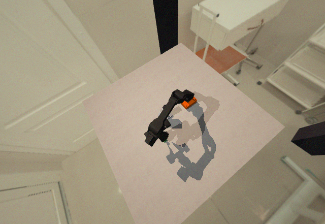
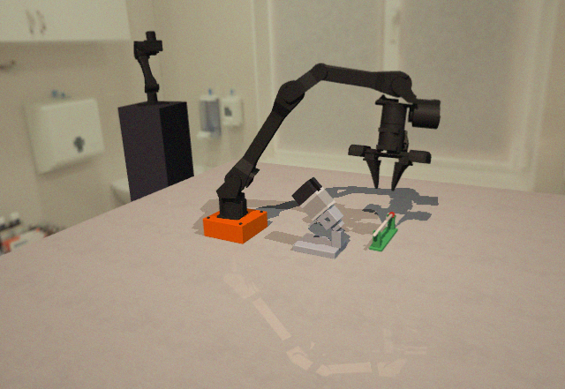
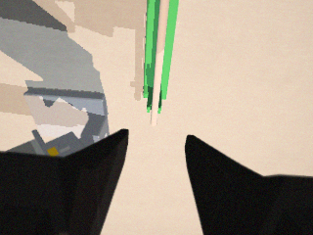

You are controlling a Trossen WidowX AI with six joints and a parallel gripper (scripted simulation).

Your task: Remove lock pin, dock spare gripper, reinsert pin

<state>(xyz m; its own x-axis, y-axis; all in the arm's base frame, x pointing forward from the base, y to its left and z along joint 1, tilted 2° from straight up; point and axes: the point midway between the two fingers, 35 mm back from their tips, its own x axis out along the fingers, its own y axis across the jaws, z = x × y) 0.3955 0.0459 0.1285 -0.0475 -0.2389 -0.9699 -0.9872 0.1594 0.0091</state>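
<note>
The green stand is 20 mm to the left of my gripper tip and 110 mm below it. Round my gripper tip: grey mount (120 mm behind, 80 mm to the right, 80 mm below); then spare gripper (150 mm behind, 80 mm to the right, 20 mm below).
</note>
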